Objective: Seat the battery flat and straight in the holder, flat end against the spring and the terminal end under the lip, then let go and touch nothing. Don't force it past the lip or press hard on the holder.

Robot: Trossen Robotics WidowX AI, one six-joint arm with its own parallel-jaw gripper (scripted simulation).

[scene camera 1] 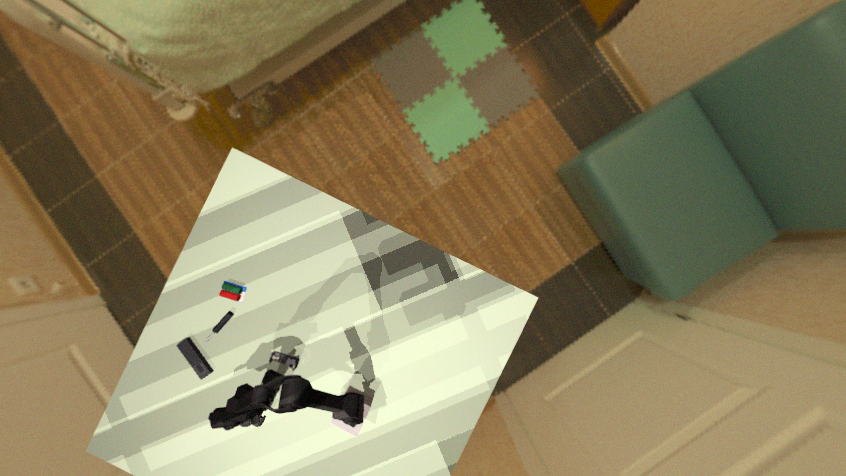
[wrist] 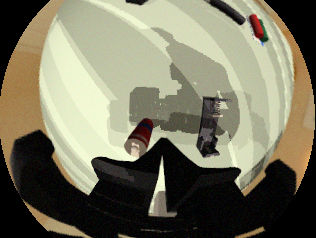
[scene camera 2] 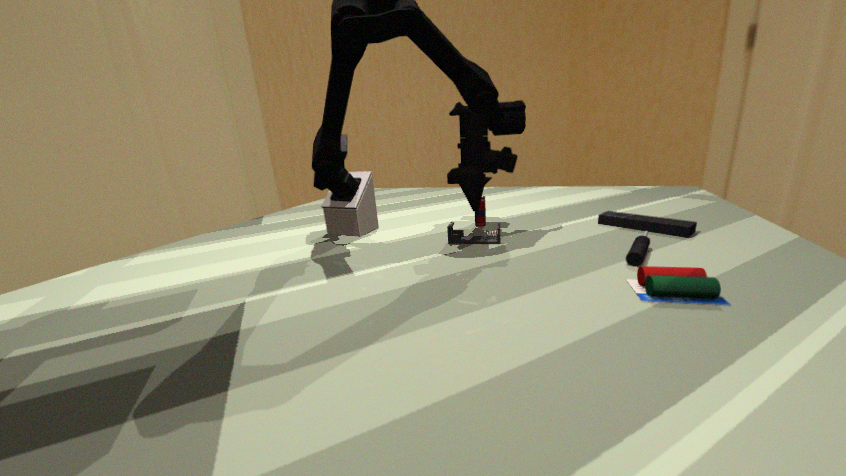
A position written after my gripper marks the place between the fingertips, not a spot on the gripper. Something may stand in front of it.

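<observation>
You'd find a black bar [scene camera 2: 682, 228] here, and there's a battery [wrist: 136, 145] as well. My gripper [scene camera 2: 475, 211] is shut with nothing in it, and the wrist view gives me the gripper [wrist: 163, 140] too.
</observation>
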